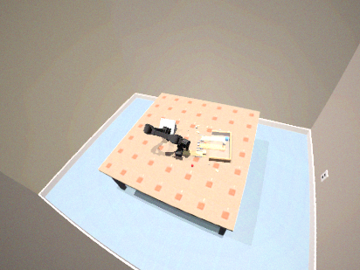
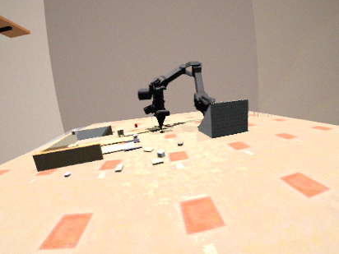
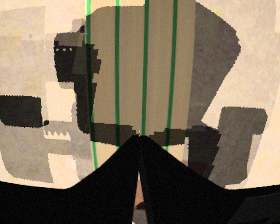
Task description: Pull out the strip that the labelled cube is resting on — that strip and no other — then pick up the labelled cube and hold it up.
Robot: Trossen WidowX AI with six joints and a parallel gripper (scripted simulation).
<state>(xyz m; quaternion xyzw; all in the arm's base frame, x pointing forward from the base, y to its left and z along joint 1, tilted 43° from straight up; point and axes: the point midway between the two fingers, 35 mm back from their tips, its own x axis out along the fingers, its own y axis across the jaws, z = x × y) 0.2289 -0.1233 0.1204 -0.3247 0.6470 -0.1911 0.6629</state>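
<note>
Right now the orange-dotted strip is 25 cm ahead of my gripper tip and 15 cm to the left of it. Also, from my gripper tip: red object (15 cm ahead, 11 cm to the right, 1 cm above).
</note>
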